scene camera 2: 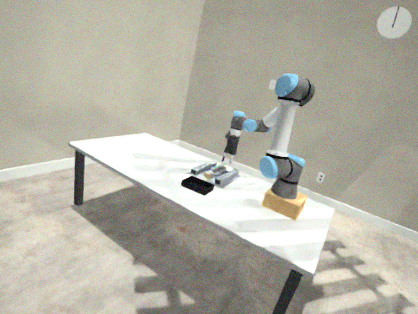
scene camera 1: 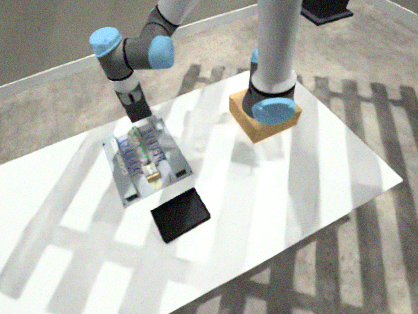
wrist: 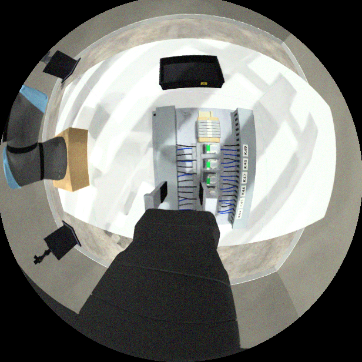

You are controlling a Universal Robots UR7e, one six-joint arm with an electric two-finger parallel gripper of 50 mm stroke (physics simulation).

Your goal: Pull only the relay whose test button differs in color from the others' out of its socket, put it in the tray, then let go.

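Places are measured from the arm's base along level axes (x back, y left, z down), in millimetres.
Pixels of known places: gripper, fingertip midpoint: (scene camera 2: 226, 162) (scene camera 1: 148, 132); arm's base, link origin: (scene camera 2: 283, 193).
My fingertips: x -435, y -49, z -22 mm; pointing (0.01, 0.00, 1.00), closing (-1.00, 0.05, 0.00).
For each thing: its middle in the pictures, then the offset to it from my fingertips. "*": a spot on its surface instead.
- small reddish spot, surface spot: (scene camera 1: 137, 139) * dx -49, dy -21, dz +39 mm
- black tray, surface spot: (scene camera 1: 180, 215) (scene camera 2: 197, 187) * dx +1, dy +294, dz +106 mm
My gripper (scene camera 2: 227, 160) (wrist: 182, 188) is open and empty, pointing down over the rear part of the relay panel (scene camera 1: 172, 157) (scene camera 2: 227, 178) (wrist: 164, 145). In the wrist view, several relays stand in a row: one relay (wrist: 212, 148) nearest the terminal blocks, another relay (wrist: 212, 164) and a third relay (wrist: 212, 179) show green buttons. The right finger hides much of the row's rear. In scene camera 1, a small reddish spot (scene camera 1: 137, 139) seems to show between green ones, too blurred to be sure. The black tray (scene camera 1: 180, 215) (scene camera 2: 197, 185) (wrist: 191, 73) is empty.
Beige terminal blocks (scene camera 1: 151, 173) (wrist: 209, 128) stand at the row's tray end. Grey wire ducts flank the relays, with blue and black wires and a label strip, K49 nearest the tray. The arm's base stands on a wooden block (scene camera 1: 256, 131) (scene camera 2: 284, 204) (wrist: 79, 160).
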